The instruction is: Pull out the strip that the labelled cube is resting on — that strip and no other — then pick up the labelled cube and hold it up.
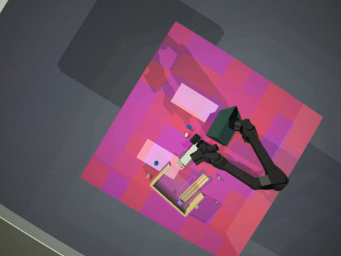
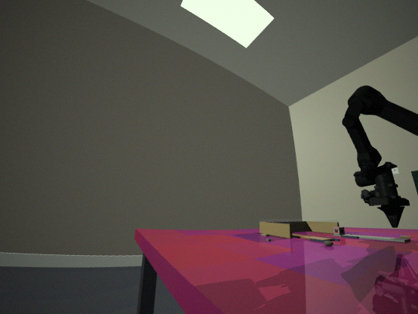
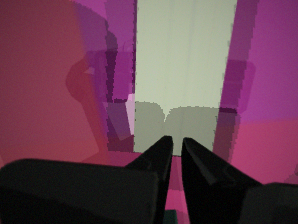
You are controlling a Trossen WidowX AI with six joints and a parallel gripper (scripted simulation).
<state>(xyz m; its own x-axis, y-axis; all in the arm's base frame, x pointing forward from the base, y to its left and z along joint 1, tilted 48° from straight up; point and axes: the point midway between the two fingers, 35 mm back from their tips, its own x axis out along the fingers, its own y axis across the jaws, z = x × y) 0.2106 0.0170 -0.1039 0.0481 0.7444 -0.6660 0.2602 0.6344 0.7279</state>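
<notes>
Now: gripper tip 90 mm short of the grey-green strip, 40 mm above it and 20 mm to the left of it. The rest, counted from my gripper tip: labelled cube: 190 mm ahead, 40 mm to the right, 20 mm below.
</notes>
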